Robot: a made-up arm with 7 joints. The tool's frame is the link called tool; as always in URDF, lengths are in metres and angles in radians. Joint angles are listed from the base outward. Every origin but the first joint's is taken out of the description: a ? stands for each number. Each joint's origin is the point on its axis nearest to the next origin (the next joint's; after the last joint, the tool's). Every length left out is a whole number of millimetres.
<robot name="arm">
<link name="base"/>
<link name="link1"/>
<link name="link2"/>
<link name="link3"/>
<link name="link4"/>
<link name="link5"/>
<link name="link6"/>
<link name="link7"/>
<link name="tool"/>
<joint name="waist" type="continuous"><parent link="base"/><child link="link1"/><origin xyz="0.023 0.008 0.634"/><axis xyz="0 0 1"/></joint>
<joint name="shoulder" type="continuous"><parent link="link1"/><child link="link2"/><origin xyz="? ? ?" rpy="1.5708 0 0"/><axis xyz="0 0 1"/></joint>
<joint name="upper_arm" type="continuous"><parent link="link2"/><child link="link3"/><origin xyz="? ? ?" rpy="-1.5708 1.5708 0"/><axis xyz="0 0 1"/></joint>
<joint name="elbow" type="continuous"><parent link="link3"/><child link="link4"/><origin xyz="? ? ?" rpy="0 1.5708 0"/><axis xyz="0 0 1"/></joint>
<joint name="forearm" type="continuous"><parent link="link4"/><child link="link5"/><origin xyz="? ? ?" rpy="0 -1.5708 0"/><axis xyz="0 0 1"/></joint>
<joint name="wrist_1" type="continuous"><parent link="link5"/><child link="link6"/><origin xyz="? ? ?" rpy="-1.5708 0 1.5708"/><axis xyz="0 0 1"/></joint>
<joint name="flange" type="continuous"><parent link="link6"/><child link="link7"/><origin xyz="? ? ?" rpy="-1.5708 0 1.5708"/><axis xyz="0 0 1"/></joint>
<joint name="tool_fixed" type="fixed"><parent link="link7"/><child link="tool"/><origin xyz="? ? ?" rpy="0 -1.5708 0"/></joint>
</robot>
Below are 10 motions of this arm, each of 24 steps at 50 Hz.
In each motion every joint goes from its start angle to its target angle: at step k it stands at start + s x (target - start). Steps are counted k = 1, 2, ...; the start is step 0. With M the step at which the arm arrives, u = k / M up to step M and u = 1 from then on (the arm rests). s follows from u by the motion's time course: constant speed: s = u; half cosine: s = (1 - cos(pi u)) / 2; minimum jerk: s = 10 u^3 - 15 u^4 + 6 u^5.
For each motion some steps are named. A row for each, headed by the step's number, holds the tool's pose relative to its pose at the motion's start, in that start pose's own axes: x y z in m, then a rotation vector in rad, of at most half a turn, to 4 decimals.
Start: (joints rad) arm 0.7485 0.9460 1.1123 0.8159 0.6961 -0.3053 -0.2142
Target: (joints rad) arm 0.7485 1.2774 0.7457 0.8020 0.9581 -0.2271 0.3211
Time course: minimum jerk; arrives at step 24
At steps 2, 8, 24:
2: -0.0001 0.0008 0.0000 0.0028 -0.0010 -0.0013
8: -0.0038 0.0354 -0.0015 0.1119 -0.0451 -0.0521
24: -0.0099 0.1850 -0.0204 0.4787 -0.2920 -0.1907

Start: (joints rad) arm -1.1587 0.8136 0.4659 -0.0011 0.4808 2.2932 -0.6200
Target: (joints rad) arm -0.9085 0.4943 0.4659 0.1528 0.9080 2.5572 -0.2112
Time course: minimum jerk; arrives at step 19
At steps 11, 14, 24:
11: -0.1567 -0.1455 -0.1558 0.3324 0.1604 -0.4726
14: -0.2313 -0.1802 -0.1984 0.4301 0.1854 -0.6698
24: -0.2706 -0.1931 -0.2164 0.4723 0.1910 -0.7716

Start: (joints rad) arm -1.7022 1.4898 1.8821 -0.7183 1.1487 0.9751 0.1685
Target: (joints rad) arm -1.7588 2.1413 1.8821 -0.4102 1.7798 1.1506 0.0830
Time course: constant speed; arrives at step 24
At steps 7, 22, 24:
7: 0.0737 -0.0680 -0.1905 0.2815 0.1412 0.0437
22: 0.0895 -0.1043 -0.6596 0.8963 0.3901 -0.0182
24: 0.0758 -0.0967 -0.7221 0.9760 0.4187 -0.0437

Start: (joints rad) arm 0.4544 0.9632 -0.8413 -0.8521 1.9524 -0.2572 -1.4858
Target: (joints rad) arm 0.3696 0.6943 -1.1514 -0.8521 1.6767 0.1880 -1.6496
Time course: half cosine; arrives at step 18
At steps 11, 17, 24:
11: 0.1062 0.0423 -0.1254 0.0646 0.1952 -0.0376
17: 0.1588 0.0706 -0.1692 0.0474 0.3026 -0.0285
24: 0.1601 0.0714 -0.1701 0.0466 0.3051 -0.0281

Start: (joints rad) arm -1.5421 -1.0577 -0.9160 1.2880 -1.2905 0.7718 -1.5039
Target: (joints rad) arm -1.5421 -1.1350 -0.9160 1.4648 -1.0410 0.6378 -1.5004
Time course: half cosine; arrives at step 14
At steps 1, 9, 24:
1: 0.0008 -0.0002 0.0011 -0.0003 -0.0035 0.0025
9: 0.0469 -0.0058 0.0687 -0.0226 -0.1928 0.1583
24: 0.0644 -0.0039 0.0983 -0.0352 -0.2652 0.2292

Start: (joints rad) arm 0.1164 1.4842 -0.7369 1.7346 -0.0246 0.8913 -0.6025
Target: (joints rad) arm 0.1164 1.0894 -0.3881 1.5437 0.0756 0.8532 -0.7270
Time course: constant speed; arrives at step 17
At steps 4, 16, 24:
4: 0.0415 0.0415 0.0586 -0.1119 0.0125 0.0420
16: 0.1908 0.1922 0.1883 -0.4129 0.0497 0.2277
24: 0.2044 0.2061 0.1957 -0.4350 0.0528 0.2469

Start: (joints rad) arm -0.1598 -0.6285 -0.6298 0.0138 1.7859 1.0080 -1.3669
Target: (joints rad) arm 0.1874 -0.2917 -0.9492 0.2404 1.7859 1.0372 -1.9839
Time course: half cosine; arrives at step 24
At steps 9, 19, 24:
9: 0.0131 0.0138 0.0818 -0.2237 -0.0409 -0.0142
19: -0.0113 0.0188 0.2255 -0.6153 -0.1083 -0.1156
24: -0.0218 0.0167 0.2474 -0.6780 -0.1155 -0.1425

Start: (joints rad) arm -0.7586 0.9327 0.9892 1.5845 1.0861 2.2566 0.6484
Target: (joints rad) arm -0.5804 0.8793 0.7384 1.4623 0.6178 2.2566 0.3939
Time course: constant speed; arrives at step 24
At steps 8, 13, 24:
8: 0.0165 0.0366 0.0344 -0.1525 -0.0081 0.1243
13: 0.0243 0.0588 0.0563 -0.2525 -0.0234 0.1975
24: 0.0354 0.1050 0.1046 -0.4844 -0.0813 0.3422

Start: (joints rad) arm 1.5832 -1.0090 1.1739 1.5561 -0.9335 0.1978 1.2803
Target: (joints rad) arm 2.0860 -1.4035 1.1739 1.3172 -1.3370 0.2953 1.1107
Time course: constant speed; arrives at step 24
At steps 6, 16, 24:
6: 0.0296 0.0903 0.0055 -0.1496 -0.0357 0.0198
16: 0.0912 0.2447 -0.0185 -0.3941 -0.0903 0.0405
24: 0.1514 0.3638 -0.0688 -0.5882 -0.1318 0.0445

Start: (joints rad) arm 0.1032 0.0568 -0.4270 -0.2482 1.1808 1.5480 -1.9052
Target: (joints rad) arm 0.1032 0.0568 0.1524 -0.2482 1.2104 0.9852 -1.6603
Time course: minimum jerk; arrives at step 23
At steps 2, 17, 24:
2: 0.0004 0.0005 -0.0004 0.0048 -0.0006 0.0024
17: 0.0536 0.0974 -0.0196 0.7330 -0.1785 0.3421
24: 0.0601 0.1101 -0.0160 0.8245 -0.2153 0.3828

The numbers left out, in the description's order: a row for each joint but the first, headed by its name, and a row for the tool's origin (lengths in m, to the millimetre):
shoulder: 0.018 -0.105 0
upper_arm: 0.027 0.572 0
elbow: 0.047 -0.016 0
forearm: -0.245 -0.016 0
wrist_1: -0.119 0.024 0
flange: -0.042 -0.14 0
tool: 0.009 -0.01 0

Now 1 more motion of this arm.
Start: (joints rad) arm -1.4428 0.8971 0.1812 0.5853 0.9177 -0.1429 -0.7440
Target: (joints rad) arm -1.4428 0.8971 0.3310 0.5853 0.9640 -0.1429 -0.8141
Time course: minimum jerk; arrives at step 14
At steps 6, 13, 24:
6: 0.0170 0.0075 0.0104 -0.0529 -0.0233 0.0601
13: 0.0448 0.0231 0.0281 -0.1421 -0.0663 0.1622
24: 0.0449 0.0232 0.0282 -0.1426 -0.0666 0.1627

